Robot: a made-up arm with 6 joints. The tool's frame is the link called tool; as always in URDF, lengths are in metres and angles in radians. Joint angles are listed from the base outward. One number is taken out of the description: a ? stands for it. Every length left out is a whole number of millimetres.
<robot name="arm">
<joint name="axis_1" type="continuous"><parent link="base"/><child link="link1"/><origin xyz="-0.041 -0.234 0.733" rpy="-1.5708 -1.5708 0"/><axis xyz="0 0 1"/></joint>
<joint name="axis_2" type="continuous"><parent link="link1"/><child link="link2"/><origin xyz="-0.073 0.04 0" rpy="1.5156 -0.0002 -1.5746"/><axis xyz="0 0 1"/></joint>
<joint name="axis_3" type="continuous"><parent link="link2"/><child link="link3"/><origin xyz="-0.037 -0.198 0" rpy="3.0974 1.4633 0"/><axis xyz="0 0 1"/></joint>
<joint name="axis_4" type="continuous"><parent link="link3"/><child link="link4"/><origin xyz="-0.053 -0.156 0" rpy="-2.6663 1.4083 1.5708"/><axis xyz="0 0 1"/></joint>
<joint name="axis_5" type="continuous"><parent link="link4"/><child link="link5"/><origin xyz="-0.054 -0.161 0" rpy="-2.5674 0.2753 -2.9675"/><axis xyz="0 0 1"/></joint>
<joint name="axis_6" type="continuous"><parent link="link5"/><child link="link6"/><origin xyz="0.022 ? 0" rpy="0.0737 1.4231 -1.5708"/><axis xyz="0 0 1"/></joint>
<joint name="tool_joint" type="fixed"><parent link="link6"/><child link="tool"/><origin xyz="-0.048 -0.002 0" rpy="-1.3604 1.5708 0"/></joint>
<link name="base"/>
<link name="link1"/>
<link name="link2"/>
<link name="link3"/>
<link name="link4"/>
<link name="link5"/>
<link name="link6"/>
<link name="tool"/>
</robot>
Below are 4 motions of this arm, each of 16 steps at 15 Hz.
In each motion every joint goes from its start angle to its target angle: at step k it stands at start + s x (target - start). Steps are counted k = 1, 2, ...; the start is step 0. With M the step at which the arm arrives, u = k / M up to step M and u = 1 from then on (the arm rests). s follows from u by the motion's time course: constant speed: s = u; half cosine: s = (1 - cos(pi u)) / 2; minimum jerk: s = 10 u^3 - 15 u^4 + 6 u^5.
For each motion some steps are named. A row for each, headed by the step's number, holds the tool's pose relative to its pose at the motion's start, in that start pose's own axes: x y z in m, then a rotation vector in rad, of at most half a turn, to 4 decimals.
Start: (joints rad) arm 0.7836 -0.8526 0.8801 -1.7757 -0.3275 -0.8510
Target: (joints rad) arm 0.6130 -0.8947 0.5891 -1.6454 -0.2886 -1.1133
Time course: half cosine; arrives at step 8
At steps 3, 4, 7, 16:
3: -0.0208 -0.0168 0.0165 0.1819 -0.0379 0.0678
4: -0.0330 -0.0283 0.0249 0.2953 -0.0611 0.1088
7: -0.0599 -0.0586 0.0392 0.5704 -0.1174 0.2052
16: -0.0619 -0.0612 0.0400 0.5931 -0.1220 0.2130

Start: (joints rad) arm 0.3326 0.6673 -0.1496 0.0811 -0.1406 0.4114
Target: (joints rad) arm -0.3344 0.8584 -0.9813 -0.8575 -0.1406 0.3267
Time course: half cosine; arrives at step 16
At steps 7, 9, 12, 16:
7: 0.0444 -0.0209 0.0668 0.0340 0.5034 0.0335
9: 0.0716 -0.0284 0.0874 0.0495 0.7234 0.0148
12: 0.1072 -0.0378 0.1039 0.0734 0.9821 -0.0423
16: 0.1262 -0.0441 0.1088 0.0911 1.1128 -0.0896

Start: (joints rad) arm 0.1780 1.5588 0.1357 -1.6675 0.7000 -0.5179
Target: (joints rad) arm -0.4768 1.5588 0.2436 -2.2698 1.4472 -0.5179
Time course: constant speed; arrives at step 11
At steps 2, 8, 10, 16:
2: 0.0021 -0.0015 0.0092 -0.0975 0.2182 -0.2093
8: 0.0047 0.0007 0.0323 -0.2992 0.8277 -0.9182
10: 0.0049 0.0050 0.0395 -0.3260 1.0171 -1.1748
16: 0.0053 0.0081 0.0431 -0.3296 1.1094 -1.3056

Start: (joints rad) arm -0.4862 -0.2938 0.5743 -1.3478 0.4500 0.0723
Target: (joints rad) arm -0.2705 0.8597 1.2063 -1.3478 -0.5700 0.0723
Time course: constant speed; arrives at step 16
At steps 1, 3, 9, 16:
1: 0.0109 0.0097 0.0117 -0.0140 -0.0298 -0.0629
3: 0.0356 0.0269 0.0351 -0.0481 -0.0845 -0.1830
9: 0.1293 0.0529 0.1037 -0.1796 -0.2052 -0.4937
16: 0.2513 0.0137 0.1759 -0.3297 -0.2646 -0.7651

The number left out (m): 0.038
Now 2 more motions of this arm.
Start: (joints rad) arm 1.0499 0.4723 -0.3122 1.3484 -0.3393 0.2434
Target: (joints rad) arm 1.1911 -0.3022 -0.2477 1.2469 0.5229 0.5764
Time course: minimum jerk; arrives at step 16
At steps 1, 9, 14, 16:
1: 0.0003 0.0000 -0.0001 -0.0007 0.0032 -0.0012
9: 0.0635 -0.0246 -0.0303 -0.0478 0.9048 -0.2043
14: 0.0772 -0.0445 -0.0451 0.0842 1.4128 -0.1940
16: 0.0775 -0.0454 -0.0455 0.0931 1.4335 -0.1910

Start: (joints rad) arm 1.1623 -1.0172 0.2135 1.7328 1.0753 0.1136
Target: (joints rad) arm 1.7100 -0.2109 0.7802 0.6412 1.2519 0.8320
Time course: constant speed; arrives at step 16
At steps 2, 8, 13, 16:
2: -0.0147 -0.0168 -0.0136 -0.0889 0.0090 0.1781
8: -0.0268 -0.0825 -0.0573 -0.5237 -0.0702 0.6816
13: 0.0008 -0.1364 -0.0762 -1.0543 -0.2223 0.9978
16: 0.0257 -0.1594 -0.0713 -1.4325 -0.3212 1.1183

